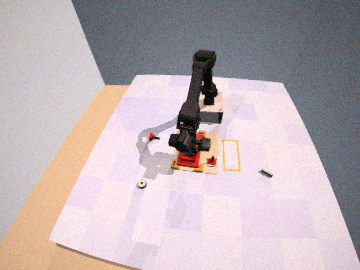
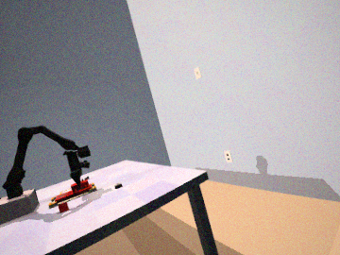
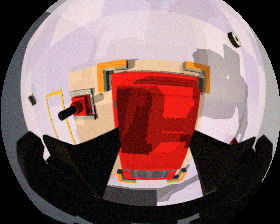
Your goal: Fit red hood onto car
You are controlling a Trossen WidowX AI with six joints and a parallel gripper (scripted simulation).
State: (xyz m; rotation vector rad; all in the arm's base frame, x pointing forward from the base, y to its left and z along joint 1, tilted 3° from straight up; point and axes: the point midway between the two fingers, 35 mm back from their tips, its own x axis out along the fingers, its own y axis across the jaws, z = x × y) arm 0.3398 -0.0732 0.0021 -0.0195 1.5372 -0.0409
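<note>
The engine block is 20 mm below my gripper tip. Also, from my gripper tip: red hood (10 mm above).
</note>
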